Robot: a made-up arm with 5 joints.
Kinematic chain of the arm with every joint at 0, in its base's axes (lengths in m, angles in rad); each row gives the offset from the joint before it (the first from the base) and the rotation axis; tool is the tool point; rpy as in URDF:
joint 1: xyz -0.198 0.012 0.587 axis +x
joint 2: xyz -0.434 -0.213 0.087 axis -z
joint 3: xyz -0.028 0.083 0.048 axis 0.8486 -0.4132 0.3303
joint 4: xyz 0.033 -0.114 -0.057 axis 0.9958 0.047 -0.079
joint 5: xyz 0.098 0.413 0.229 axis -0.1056 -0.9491 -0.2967
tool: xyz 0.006 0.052 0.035 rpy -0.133 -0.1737 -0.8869
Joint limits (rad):
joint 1: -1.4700..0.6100
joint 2: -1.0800..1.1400
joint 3: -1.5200..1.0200
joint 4: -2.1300..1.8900
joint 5: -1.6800..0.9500
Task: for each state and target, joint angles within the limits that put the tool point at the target. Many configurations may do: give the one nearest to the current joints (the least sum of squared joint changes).
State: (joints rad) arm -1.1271 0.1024 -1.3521 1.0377 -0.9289
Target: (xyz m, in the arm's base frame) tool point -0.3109 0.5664 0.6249
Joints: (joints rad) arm -1.4700 -0.2818 -1.4961 1.6174 -0.8842
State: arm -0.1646 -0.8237 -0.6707 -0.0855 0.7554
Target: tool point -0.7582 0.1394 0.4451
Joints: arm -0.1355 -1.0085 -1.3415 0.0814 0.8705
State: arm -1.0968 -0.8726 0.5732 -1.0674 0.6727
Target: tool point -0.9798 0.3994 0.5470
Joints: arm -1.4242 -0.6352 0.9785 -0.6362 0.6357
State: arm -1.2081 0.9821 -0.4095 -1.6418 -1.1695
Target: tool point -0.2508 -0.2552 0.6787
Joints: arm -1.4659 1.1279 -0.0576 -1.1393 -1.1613
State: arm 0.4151 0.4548 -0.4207 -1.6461 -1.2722
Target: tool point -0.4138 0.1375 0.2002
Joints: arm 0.5398 0.7037 0.0502 -1.6254 -1.2747
